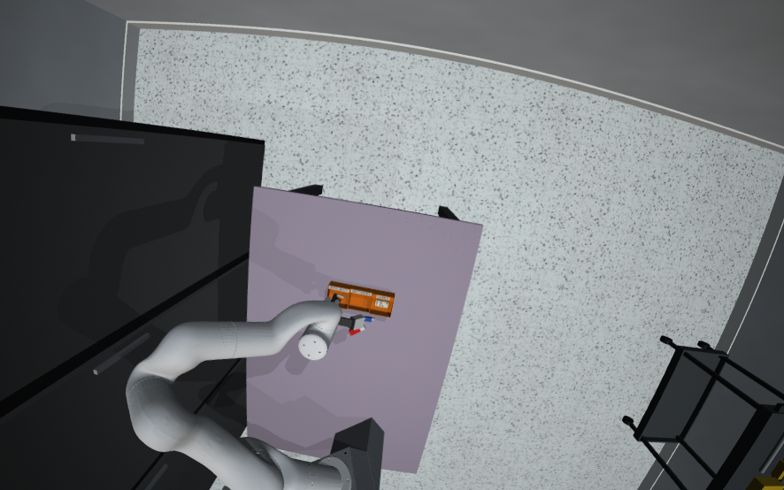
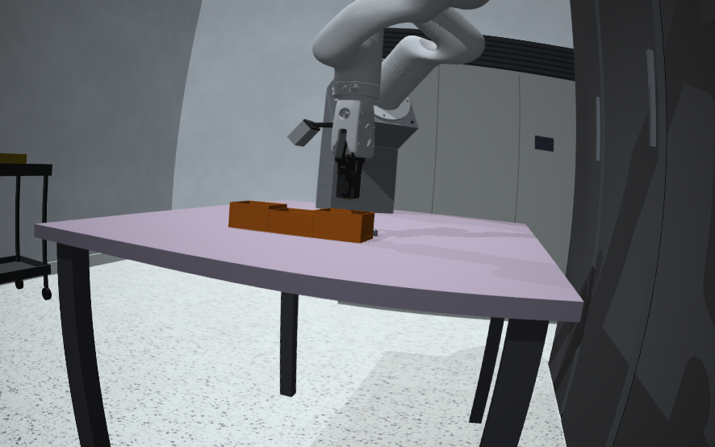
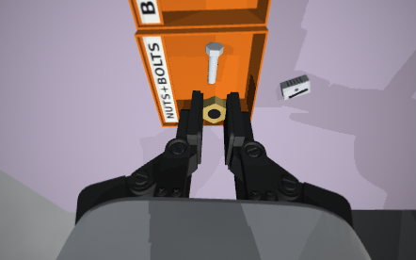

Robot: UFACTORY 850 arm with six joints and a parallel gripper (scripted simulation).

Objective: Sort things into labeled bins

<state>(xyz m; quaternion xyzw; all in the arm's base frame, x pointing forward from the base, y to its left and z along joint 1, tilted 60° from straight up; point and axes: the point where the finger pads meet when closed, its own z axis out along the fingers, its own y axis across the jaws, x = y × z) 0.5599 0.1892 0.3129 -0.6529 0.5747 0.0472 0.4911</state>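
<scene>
The brass nut lies 2 cm below my hand. Also, from my hand: grey ridged part (9 cm behind, 1 cm to the right, 8 cm below); grey bolt (1 cm to the right, 8 cm below); orange bins (4 cm ahead, 7 cm to the right, 7 cm below).
</scene>
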